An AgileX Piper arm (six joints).
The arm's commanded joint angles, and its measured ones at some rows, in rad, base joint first. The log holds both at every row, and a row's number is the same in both.
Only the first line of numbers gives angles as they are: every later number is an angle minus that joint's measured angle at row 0.
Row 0, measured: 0.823 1.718 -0.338 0.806 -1.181 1.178
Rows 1 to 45, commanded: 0.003 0.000 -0.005 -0.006 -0.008 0.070; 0.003 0.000 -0.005 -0.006 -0.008 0.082; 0.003 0.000 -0.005 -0.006 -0.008 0.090; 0.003 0.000 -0.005 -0.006 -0.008 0.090; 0.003 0.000 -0.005 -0.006 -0.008 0.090; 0.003 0.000 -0.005 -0.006 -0.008 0.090; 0.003 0.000 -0.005 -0.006 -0.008 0.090; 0.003 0.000 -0.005 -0.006 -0.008 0.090; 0.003 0.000 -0.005 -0.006 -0.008 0.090; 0.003 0.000 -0.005 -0.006 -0.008 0.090; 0.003 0.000 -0.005 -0.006 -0.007 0.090; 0.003 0.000 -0.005 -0.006 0.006 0.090; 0.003 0.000 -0.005 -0.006 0.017 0.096; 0.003 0.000 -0.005 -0.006 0.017 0.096; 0.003 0.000 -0.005 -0.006 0.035 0.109; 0.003 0.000 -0.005 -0.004 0.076 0.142; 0.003 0.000 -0.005 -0.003 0.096 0.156; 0.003 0.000 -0.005 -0.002 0.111 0.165; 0.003 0.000 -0.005 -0.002 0.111 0.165; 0.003 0.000 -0.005 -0.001 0.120 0.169; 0.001 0.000 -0.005 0.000 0.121 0.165; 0.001 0.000 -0.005 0.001 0.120 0.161; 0.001 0.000 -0.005 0.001 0.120 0.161; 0.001 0.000 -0.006 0.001 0.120 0.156; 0.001 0.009 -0.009 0.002 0.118 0.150; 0.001 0.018 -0.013 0.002 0.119 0.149; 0.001 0.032 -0.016 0.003 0.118 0.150; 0.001 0.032 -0.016 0.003 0.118 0.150; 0.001 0.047 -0.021 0.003 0.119 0.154; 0.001 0.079 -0.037 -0.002 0.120 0.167; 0.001 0.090 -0.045 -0.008 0.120 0.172; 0.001 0.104 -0.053 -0.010 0.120 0.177; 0.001 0.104 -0.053 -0.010 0.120 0.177; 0.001 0.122 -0.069 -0.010 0.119 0.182; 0.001 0.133 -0.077 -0.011 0.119 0.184; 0.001 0.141 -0.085 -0.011 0.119 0.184; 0.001 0.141 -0.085 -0.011 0.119 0.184; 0.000 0.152 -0.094 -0.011 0.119 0.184; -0.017 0.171 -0.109 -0.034 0.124 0.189; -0.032 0.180 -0.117 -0.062 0.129 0.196; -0.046 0.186 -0.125 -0.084 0.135 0.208; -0.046 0.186 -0.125 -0.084 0.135 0.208; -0.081 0.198 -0.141 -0.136 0.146 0.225; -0.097 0.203 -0.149 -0.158 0.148 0.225; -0.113 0.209 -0.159 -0.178 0.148 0.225
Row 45, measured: -0.073 0.198 -0.132 -0.106 0.143 0.215
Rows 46 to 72, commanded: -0.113 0.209 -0.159 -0.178 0.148 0.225; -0.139 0.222 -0.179 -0.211 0.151 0.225; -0.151 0.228 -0.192 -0.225 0.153 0.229; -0.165 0.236 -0.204 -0.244 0.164 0.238; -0.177 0.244 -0.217 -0.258 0.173 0.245; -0.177 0.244 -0.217 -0.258 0.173 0.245; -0.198 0.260 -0.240 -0.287 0.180 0.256; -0.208 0.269 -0.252 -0.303 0.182 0.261; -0.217 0.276 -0.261 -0.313 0.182 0.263; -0.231 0.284 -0.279 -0.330 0.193 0.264; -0.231 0.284 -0.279 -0.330 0.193 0.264; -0.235 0.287 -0.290 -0.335 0.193 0.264; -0.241 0.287 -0.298 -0.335 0.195 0.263; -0.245 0.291 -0.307 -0.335 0.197 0.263; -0.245 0.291 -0.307 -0.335 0.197 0.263; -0.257 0.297 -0.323 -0.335 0.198 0.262; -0.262 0.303 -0.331 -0.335 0.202 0.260; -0.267 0.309 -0.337 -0.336 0.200 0.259; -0.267 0.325 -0.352 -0.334 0.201 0.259; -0.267 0.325 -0.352 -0.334 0.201 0.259; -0.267 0.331 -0.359 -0.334 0.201 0.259; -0.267 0.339 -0.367 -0.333 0.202 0.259; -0.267 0.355 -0.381 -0.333 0.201 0.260; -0.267 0.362 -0.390 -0.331 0.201 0.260; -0.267 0.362 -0.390 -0.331 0.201 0.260; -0.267 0.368 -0.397 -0.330 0.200 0.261; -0.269 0.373 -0.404 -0.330 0.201 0.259
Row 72, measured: -0.264 0.362 -0.381 -0.325 0.196 0.265
